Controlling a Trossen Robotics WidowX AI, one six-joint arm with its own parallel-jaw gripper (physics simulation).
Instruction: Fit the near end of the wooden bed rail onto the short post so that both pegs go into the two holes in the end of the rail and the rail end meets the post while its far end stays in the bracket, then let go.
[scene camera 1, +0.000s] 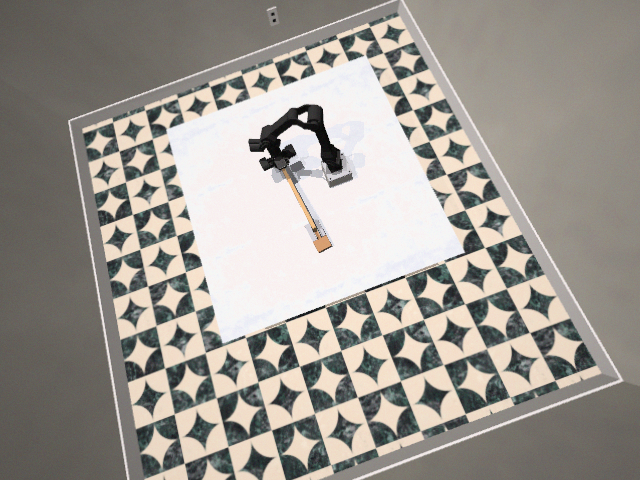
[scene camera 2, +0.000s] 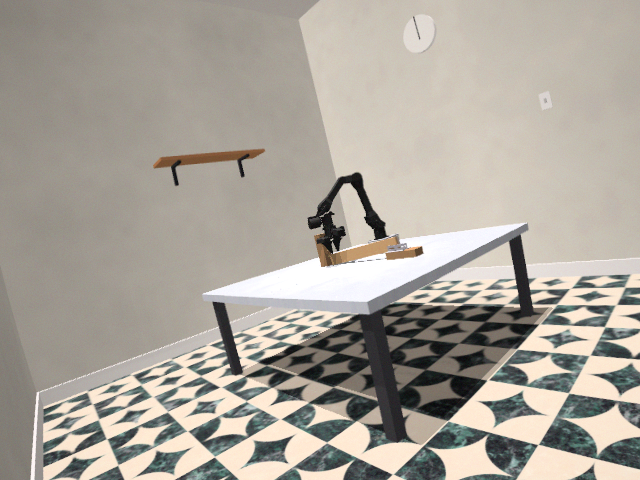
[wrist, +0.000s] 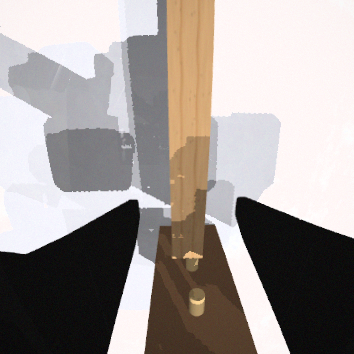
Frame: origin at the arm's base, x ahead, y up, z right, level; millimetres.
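Seen in the pictures: gripper, between the fingertips: (scene camera 2: 335, 252) (wrist: 187, 206); arm's base, origin of its link: (scene camera 1: 334, 165) (scene camera 2: 381, 238).
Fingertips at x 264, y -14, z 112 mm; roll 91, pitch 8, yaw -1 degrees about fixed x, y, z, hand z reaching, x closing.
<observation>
Pixels of each thing's top centre, then the offset from my fingertips to it. "pt": a spot on its surface instead. Level surfaces: height alone.
- grey bracket, centre of its top: (scene camera 2: 396, 244) (scene camera 1: 314, 228) dy +0, dx -52, dz -394 mm
- short post, a spot on its surface: (wrist: 200, 337) pt dy +34, dx +12, dz +51 mm
- second peg, a spot on its surface: (wrist: 192, 264) pt dy -9, dx +10, dz +46 mm
- brown wooden block, centre of its top: (scene camera 2: 403, 249) (scene camera 1: 317, 235) dy -30, dx -56, dz -424 mm
- white table, height of its surface: dy -65 mm
The wooden rail (scene camera 1: 299, 198) (scene camera 2: 366, 250) (wrist: 192, 75) slopes down from its far end at the grey bracket (scene camera 2: 397, 247) to its near end, low beside the short post (scene camera 2: 321, 250) (wrist: 200, 337). In the wrist view one peg (wrist: 197, 302) sticks out from the post's face, clear of the rail; a second peg (wrist: 192, 264) shows partly at the rail end's edge. The holes are hidden. My gripper (scene camera 1: 281, 164) (scene camera 2: 332, 248) (wrist: 187, 206) is open above the near end, with its fingers apart on either side of the rail's line and touching nothing visible.
A brown wooden block (scene camera 1: 321, 243) (scene camera 2: 404, 253) sits at the rail's far end. The arm's base (scene camera 1: 338, 174) stands to the side of the rail on the white table (scene camera 1: 248, 268) (scene camera 2: 310, 289). A wall shelf (scene camera 2: 209, 157) hangs away from the table.
</observation>
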